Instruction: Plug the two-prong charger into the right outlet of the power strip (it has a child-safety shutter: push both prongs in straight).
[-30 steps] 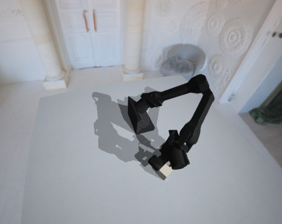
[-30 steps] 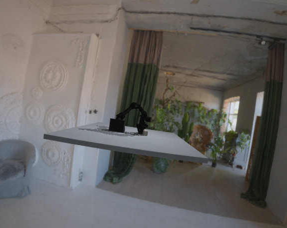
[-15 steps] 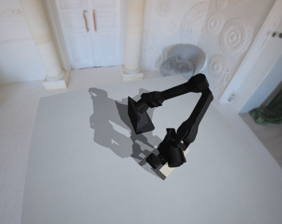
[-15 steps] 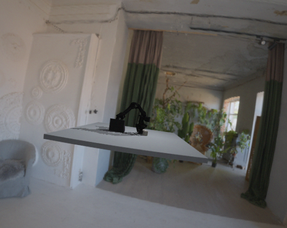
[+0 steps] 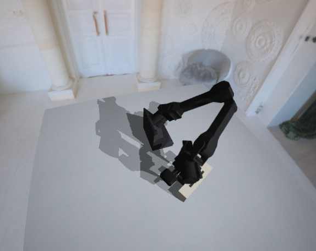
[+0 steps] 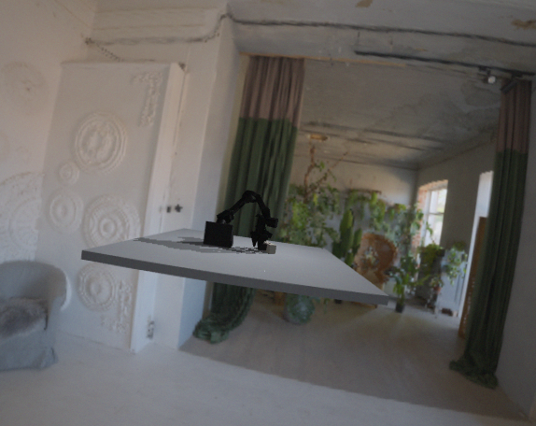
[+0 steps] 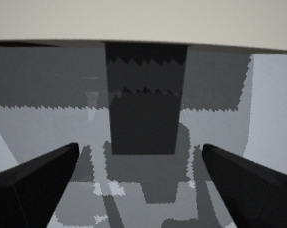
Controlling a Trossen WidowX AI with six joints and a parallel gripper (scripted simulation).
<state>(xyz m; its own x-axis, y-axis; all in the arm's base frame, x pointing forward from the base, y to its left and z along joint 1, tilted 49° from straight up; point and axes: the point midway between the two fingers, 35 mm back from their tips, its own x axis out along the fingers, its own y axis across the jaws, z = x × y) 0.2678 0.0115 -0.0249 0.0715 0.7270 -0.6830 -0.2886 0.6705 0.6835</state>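
My gripper tip is 60 mm short of the two-prong charger, 20 mm to the right of it and 10 mm below it.
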